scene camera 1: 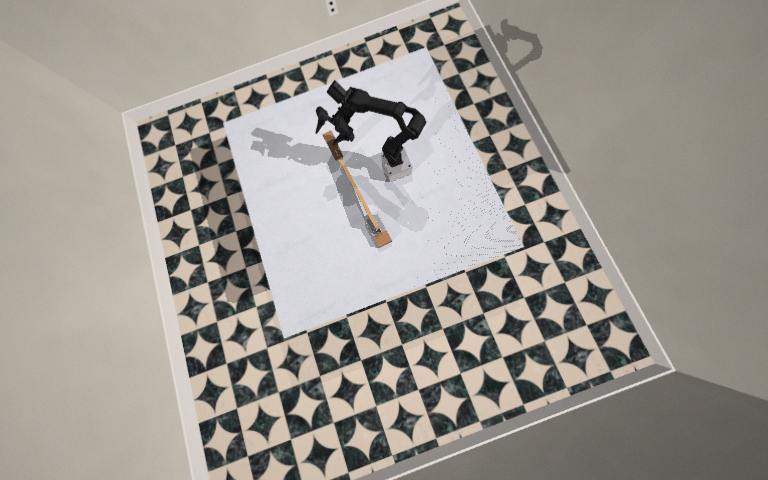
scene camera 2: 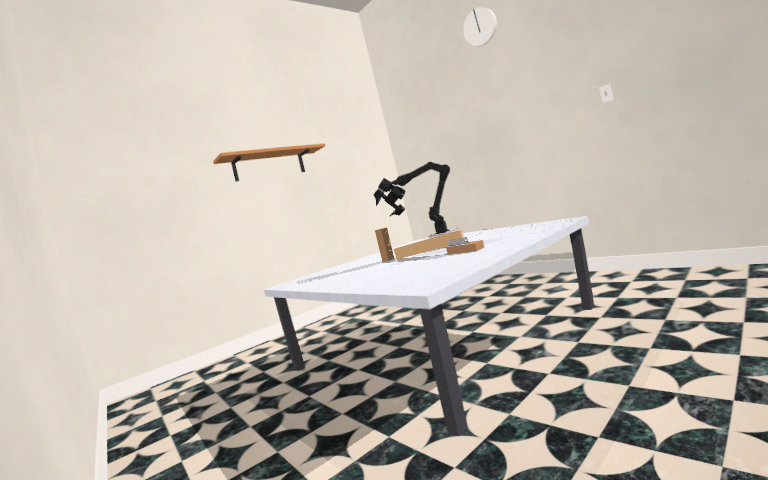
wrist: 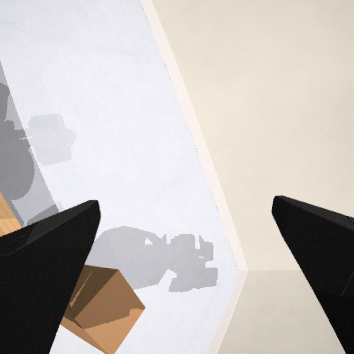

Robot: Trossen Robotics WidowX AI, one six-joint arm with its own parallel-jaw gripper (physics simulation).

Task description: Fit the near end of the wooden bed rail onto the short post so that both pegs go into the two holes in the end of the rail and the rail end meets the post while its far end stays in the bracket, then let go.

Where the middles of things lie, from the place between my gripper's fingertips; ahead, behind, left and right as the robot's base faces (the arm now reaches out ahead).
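Labels:
Measured from the wooden bed rail (scene camera 2: 441, 241), my gripper is 6 cm past it, 22 cm above it and 21 cm to the right of it.

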